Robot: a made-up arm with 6 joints. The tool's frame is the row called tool. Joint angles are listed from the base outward. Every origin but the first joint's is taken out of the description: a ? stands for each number. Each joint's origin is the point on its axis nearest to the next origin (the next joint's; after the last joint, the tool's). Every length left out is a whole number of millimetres.
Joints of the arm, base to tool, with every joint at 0 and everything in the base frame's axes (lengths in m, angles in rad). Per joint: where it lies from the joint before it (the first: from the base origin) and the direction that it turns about. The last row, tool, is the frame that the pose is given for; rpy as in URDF.
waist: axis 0 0 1 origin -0.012 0.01 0.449
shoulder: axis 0 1 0 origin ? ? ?
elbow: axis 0 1 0 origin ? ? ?
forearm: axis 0 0 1 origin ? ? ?
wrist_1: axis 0 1 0 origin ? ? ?
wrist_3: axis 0 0 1 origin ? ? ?
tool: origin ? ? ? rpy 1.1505 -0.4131 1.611
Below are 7 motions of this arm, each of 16 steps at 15 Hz.
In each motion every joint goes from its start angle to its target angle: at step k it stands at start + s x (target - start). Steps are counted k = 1, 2, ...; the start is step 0. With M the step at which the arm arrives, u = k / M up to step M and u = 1 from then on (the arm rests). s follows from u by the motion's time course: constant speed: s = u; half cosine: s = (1 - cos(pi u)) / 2; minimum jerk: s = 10 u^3 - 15 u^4 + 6 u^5.
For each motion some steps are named. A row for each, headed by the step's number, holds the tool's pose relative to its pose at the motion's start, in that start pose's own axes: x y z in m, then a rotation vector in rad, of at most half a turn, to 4 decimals.
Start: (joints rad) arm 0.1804 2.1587 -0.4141 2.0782 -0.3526 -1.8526
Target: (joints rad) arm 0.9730 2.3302 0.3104 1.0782 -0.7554 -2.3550
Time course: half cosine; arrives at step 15
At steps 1, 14, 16:
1: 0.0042 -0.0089 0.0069 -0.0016 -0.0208 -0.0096
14: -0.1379 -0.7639 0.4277 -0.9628 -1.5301 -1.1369
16: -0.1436 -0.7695 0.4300 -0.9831 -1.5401 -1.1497

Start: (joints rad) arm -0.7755 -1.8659 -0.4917 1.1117 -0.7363 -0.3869
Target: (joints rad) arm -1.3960 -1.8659 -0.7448 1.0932 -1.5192 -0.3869
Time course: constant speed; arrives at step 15
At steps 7, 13, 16:
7: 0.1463 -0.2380 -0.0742 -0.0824 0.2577 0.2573
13: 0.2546 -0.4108 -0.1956 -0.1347 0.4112 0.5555
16: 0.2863 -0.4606 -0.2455 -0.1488 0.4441 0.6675

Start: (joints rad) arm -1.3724 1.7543 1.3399 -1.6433 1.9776 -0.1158
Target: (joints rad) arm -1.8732 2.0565 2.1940 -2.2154 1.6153 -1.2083
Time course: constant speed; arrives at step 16
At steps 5, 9, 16:
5: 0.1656 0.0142 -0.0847 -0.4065 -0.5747 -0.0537
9: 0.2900 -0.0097 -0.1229 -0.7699 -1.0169 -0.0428
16: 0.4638 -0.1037 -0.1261 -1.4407 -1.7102 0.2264

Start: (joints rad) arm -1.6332 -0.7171 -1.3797 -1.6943 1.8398 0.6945
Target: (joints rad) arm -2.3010 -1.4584 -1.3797 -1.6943 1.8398 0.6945
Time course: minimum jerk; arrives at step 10
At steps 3, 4, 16:
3: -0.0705 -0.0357 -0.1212 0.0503 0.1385 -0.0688
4: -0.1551 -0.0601 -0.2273 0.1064 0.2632 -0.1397
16: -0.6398 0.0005 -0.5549 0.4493 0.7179 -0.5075

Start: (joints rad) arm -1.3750 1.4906 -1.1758 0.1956 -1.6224 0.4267
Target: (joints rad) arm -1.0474 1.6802 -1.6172 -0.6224 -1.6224 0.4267
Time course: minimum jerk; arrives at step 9
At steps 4, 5, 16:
4: 0.1314 -0.0306 -0.0096 0.0194 0.1294 -0.1830
5: 0.2007 -0.0385 -0.0173 0.0188 0.1836 -0.2851
16: 0.3319 -0.0391 -0.0367 0.0038 0.2571 -0.4916

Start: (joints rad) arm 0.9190 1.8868 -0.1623 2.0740 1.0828 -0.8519
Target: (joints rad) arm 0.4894 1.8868 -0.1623 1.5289 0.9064 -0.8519
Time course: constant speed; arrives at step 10
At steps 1, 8, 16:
1: -0.0208 -0.0139 -0.0412 -0.0291 -0.0538 0.0447
8: -0.1552 -0.1706 -0.3204 -0.2277 -0.4064 0.3946
16: -0.1880 -0.2341 -0.3944 -0.2803 -0.4994 0.5052

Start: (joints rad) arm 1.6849 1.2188 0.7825 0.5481 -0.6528 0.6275
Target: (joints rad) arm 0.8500 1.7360 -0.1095 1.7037 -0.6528 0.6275
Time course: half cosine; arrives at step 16
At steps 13, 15, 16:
13: -0.4548 0.5059 -0.5550 -0.6974 1.1498 0.6000
15: -0.4997 0.5136 -0.6134 -0.7385 1.2567 0.6095
16: -0.5054 0.5142 -0.6210 -0.7435 1.2705 0.6103

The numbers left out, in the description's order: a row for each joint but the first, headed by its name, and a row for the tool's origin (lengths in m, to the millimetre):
shoulder: -0.011 0.051 0
elbow: -0.026 0 0.696
forearm: 0.021 0 0.461
wrist_1: 0.028 -0.038 0
wrist_3: 0.014 0 0.084
tool: -0.004 0.019 0

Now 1 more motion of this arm.
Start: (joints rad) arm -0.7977 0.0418 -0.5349 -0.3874 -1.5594 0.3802
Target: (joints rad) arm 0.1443 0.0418 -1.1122 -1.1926 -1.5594 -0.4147
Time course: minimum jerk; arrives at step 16
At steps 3, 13, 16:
3: -0.0084 0.0157 0.0007 -0.0431 -0.0507 -0.0287
13: -0.2570 0.2160 -0.1734 -0.5502 -1.2979 -0.6509
16: -0.2704 0.2192 -0.1924 -0.5530 -1.3733 -0.6940

